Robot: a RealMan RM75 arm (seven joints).
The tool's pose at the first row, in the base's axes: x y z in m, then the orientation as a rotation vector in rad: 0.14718, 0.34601, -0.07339, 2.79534, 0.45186, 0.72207
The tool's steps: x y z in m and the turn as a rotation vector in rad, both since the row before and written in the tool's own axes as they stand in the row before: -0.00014, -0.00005, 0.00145, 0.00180, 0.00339, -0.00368; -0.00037, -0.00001, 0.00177, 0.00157, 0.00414, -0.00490; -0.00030, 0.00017, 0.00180, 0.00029, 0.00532, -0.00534; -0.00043, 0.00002, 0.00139, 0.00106, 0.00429, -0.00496; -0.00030, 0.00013, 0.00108, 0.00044, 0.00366, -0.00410; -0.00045, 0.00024, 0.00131, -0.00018, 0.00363, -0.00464; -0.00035, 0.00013, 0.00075, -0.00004, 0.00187, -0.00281; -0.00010, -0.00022, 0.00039, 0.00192, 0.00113, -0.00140; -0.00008, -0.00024, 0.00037, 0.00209, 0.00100, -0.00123; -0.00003, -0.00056, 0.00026, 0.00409, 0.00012, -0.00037; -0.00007, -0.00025, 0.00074, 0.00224, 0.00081, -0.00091; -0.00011, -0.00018, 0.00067, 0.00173, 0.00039, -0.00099; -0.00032, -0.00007, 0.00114, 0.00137, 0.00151, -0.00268
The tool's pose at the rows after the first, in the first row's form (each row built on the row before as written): 0.14778, 0.34582, -0.07471, 2.79464, 0.45837, 0.72609; 0.14836, 0.34547, -0.07639, 2.79300, 0.46657, 0.73092; 0.14907, 0.34498, -0.07801, 2.78967, 0.47495, 0.73738; 0.14943, 0.34463, -0.07938, 2.78743, 0.48300, 0.74241; 0.14977, 0.34427, -0.08039, 2.78513, 0.48946, 0.74675; 0.15014, 0.34372, -0.08163, 2.78200, 0.49632, 0.75095; 0.15028, 0.34338, -0.08238, 2.78024, 0.50045, 0.75302; 0.15034, 0.34350, -0.08282, 2.78109, 0.50354, 0.75425; 0.15040, 0.34365, -0.08324, 2.78221, 0.50647, 0.75532; 0.15036, 0.34412, -0.08364, 2.78577, 0.50911, 0.75522; 0.15062, 0.34424, -0.08437, 2.78721, 0.51165, 0.75608; 0.15083, 0.34429, -0.08504, 2.78825, 0.51396, 0.75635; 0.15115, 0.34411, -0.08617, 2.78790, 0.51858, 0.75788
